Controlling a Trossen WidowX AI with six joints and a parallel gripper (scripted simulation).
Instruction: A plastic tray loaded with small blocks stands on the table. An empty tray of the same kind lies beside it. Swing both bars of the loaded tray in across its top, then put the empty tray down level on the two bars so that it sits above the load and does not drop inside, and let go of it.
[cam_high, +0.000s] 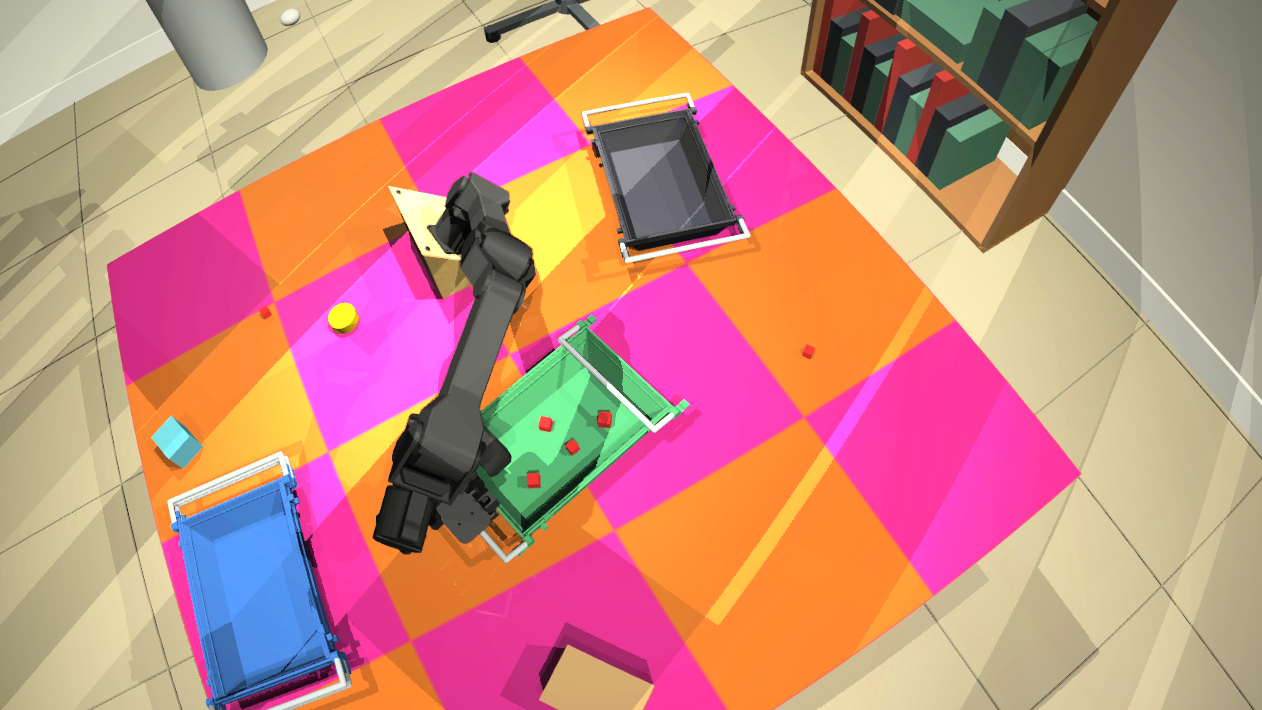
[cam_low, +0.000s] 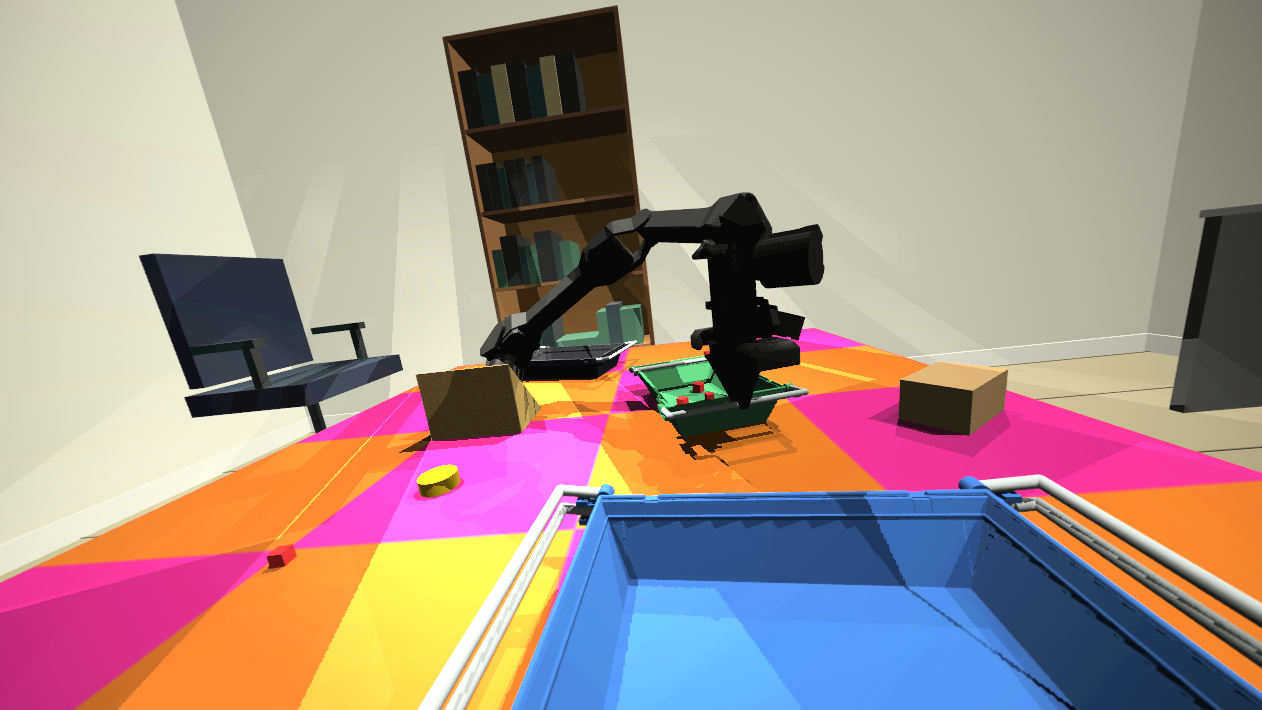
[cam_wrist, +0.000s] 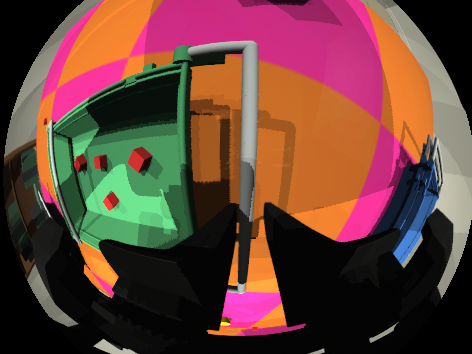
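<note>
The black tray is 580 mm to the left of my gripper tip, 290 mm behind it and 10 mm below it. The rest, counted from my gripper tip: cyan cube: 400 mm behind, 350 mm to the right, 40 mm below; then yellow disc: 420 mm behind, 50 mm below, 10 mm to the left; then cardboard box: 310 mm ahead, 30 mm below.
</note>
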